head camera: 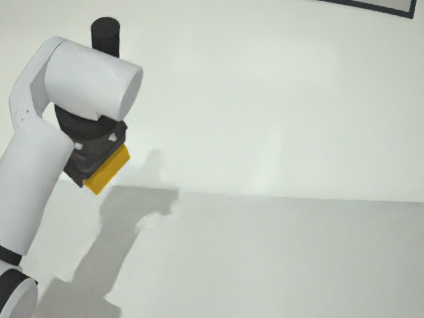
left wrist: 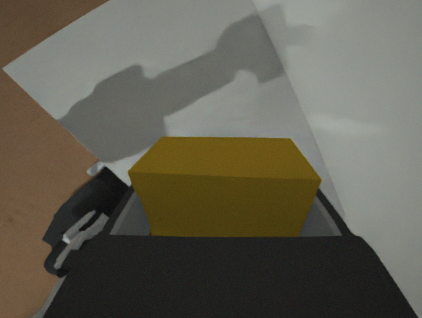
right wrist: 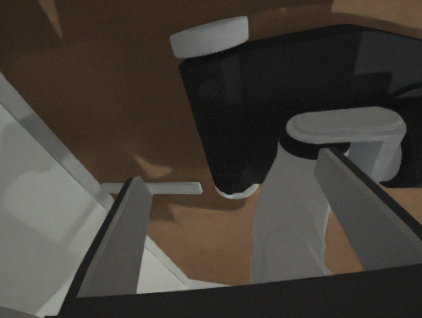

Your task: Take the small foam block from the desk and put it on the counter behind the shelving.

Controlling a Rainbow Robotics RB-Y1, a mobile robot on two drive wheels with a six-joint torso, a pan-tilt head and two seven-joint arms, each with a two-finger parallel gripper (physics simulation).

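Places are measured from the robot's base along level axes (x back, y right, z up), in metres.
Pixels of known places: left gripper, fingertip midpoint: [head camera: 97, 163] [left wrist: 220, 169]; right gripper, fingertip midpoint: [right wrist: 228, 174].
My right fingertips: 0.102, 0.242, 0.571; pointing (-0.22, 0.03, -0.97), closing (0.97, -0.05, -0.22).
Note:
Behind a point stands the place of what it marks, as x, y, z.
My left gripper [head camera: 95, 160] {-0.400, -0.193, 1.170} [left wrist: 220, 169] {-0.400, -0.193, 1.170} is shut on the small foam block, a yellow block [head camera: 108, 170] {-0.367, -0.163, 1.180} [left wrist: 225, 159] {-0.400, -0.210, 1.199}. It holds the block at the left of the head view, above a pale flat top [head camera: 280, 250] {-0.683, 0.237, 0.721} [left wrist: 200, 30] {-0.717, -0.398, 0.721}. The arm's shadow falls on this top; I cannot tell whether it is the desk or the counter. My right gripper [right wrist: 228, 174] {0.102, 0.242, 0.571} is open, its fingers wide apart, with the robot's base and brown floor beyond them. The shelving cannot be made out.
A pale upright wall [head camera: 300, 100] {-0.996, 0.282, 1.092} [left wrist: 370, 90] {-0.991, 0.062, 0.974} meets the back edge of the top. A dark-framed panel [head camera: 370, 6] {-0.977, 0.462, 1.446} is at the upper right. Brown floor [left wrist: 30, 150] {0.275, -0.599, 0.001} [right wrist: 100, 100] {-0.545, 0.124, 0.001} and the robot's black base [right wrist: 240, 100] {0.069, 0.118, 0.183} lie beside the top's edge.

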